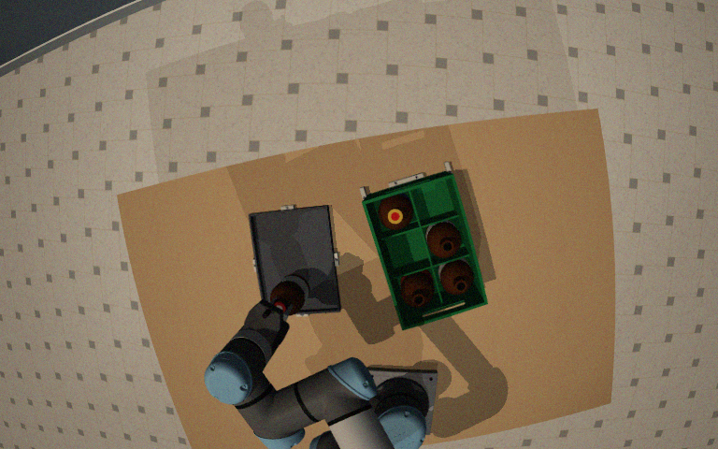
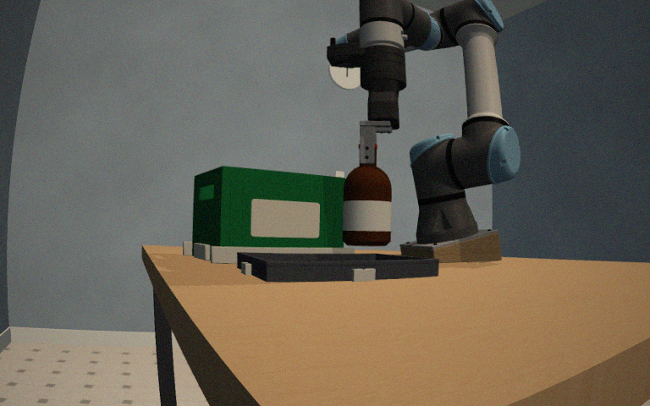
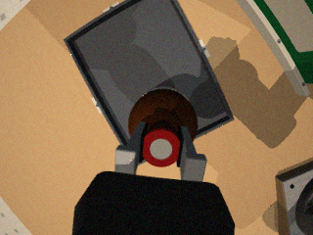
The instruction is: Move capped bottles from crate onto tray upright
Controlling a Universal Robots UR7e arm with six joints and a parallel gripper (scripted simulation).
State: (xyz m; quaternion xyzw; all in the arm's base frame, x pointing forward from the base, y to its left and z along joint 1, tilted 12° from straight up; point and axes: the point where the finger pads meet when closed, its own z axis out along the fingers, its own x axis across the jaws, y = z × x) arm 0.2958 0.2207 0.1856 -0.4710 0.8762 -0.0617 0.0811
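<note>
Right now my hand is 60 mm above the red-capped bottle. Also, from my hand: dark grey tray (170 mm below, 60 mm ahead); then green crate (310 mm to the right, 100 mm below, 80 mm ahead); then open bottle (280 mm to the right, 100 mm below, 10 mm behind).
</note>
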